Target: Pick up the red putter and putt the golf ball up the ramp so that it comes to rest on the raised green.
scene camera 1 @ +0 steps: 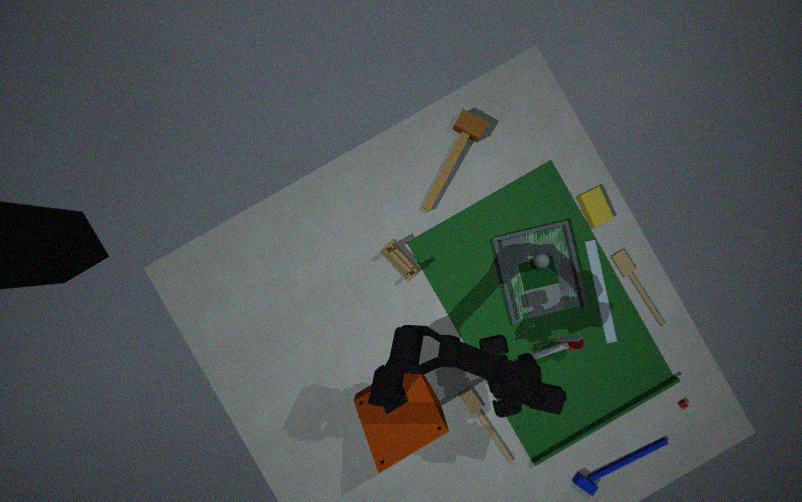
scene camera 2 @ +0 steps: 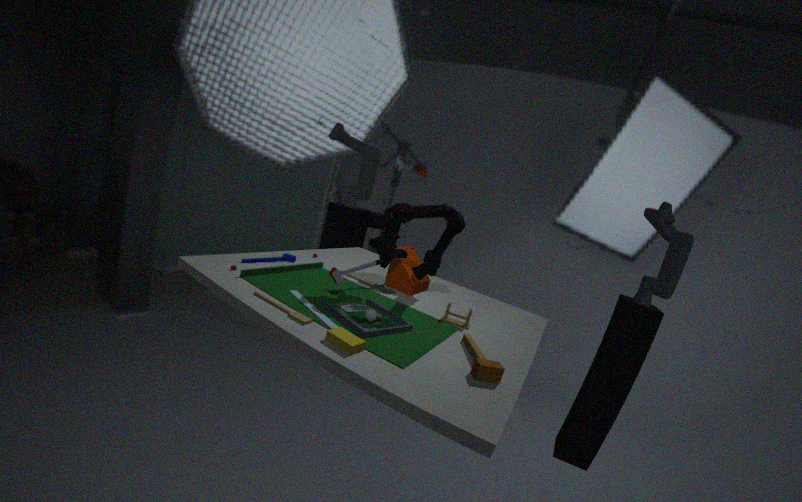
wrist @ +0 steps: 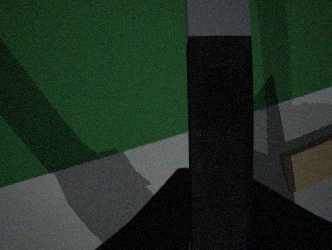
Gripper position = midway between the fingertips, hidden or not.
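My gripper (scene camera 1: 491, 365) carries a red putter. Scene camera 2 shows my gripper (scene camera 2: 382, 267) too, and the wrist view also shows my gripper (wrist: 204, 178). I see a wooden mallet (scene camera 1: 470, 126), and scene camera 2 gives me the wooden mallet (scene camera 2: 482, 369) as well. In the wrist view the wooden mallet is out of frame. There is a yellow block (scene camera 1: 593, 203) too, though in the wrist view the yellow block is out of frame. I also see a small wooden rack (scene camera 1: 392, 252).
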